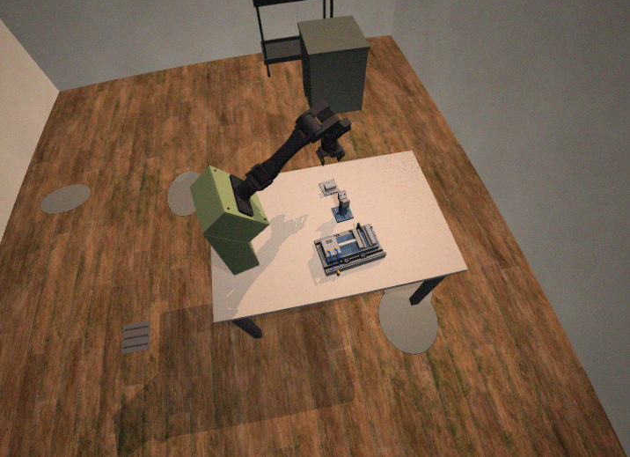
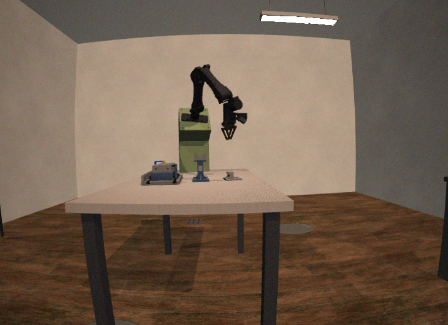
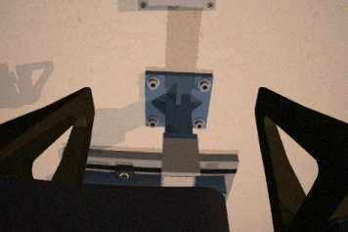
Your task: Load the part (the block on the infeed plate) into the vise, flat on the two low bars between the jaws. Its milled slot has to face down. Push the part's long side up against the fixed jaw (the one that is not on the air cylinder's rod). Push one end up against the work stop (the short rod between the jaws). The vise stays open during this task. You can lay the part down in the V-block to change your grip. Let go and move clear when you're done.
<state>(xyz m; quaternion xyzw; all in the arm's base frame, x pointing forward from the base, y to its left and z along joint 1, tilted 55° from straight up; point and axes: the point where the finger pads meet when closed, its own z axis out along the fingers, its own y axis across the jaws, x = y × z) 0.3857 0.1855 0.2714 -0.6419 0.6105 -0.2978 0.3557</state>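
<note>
Right now my hand is 210 mm above the part. Also, from my hand: moving jaw (360 mm to the right, 160 mm below, 40 mm ahead); flat infeed plate (230 mm below, 20 mm to the left); dark work stop rod (310 mm to the right, 140 mm below, 70 mm ahead).
</note>
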